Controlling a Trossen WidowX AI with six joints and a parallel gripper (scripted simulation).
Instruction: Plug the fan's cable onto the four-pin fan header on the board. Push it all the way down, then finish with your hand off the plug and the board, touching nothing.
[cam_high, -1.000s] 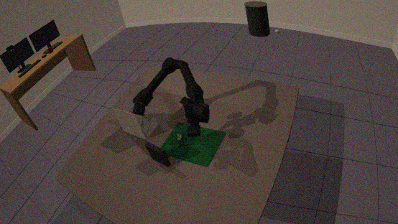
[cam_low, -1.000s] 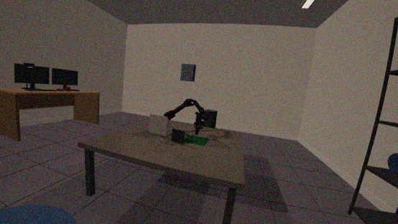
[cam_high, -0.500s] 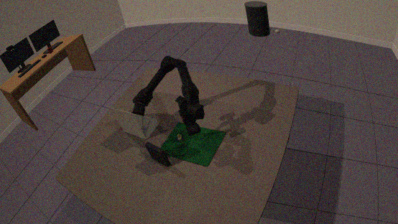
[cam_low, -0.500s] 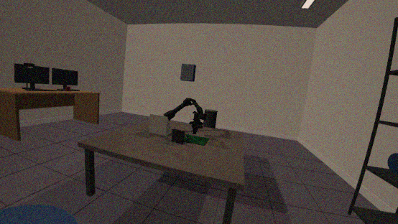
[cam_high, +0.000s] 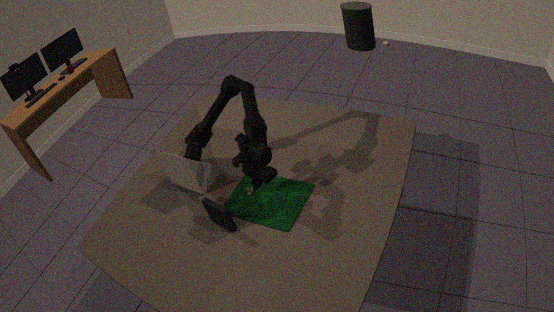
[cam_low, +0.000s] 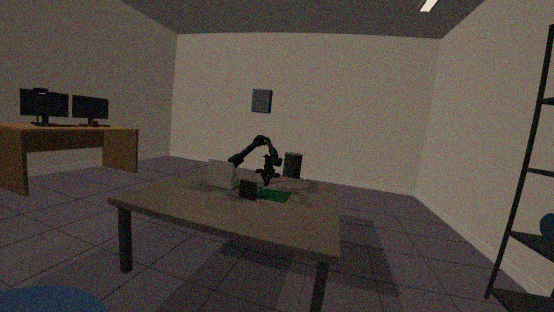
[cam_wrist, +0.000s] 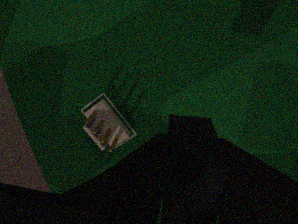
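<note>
The green board is 80 mm below my gripper tip, 30 mm ahead of it and 20 mm to the right of it. From my gripper tip the other things lie so: dark fan: 180 mm to the right, 80 mm behind, 10 mm below; dark fan plug: 10 mm to the right, 10 mm above.
</note>
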